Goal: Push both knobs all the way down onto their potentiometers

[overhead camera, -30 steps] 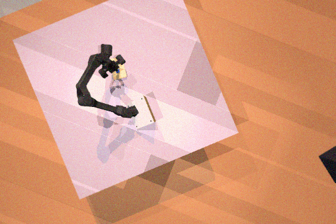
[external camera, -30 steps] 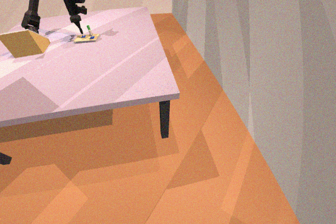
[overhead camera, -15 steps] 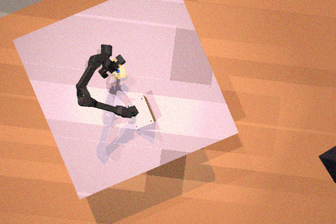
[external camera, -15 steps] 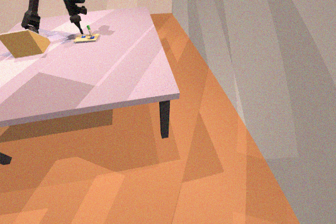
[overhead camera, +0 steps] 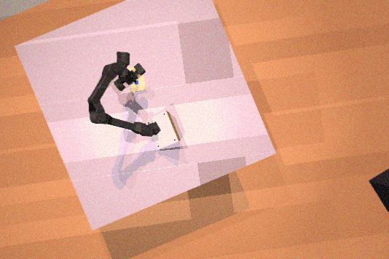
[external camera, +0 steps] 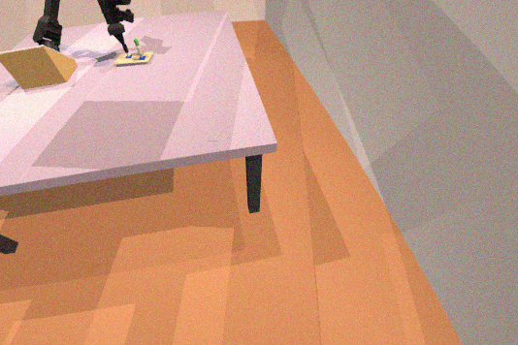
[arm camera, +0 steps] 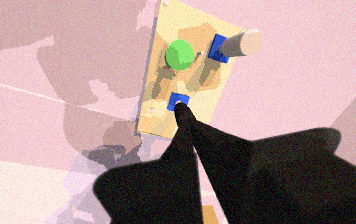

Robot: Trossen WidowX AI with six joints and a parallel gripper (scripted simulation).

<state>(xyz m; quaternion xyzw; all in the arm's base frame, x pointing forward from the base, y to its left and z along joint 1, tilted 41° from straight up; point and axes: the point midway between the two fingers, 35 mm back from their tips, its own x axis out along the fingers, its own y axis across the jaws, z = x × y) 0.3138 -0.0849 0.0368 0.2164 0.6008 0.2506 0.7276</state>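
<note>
Right now my gripper tip is 2 cm above the black knob. The rest, counted from my gripper tip: green knob 5 cm ahead, 1 cm to the left, 1 cm below.
</note>
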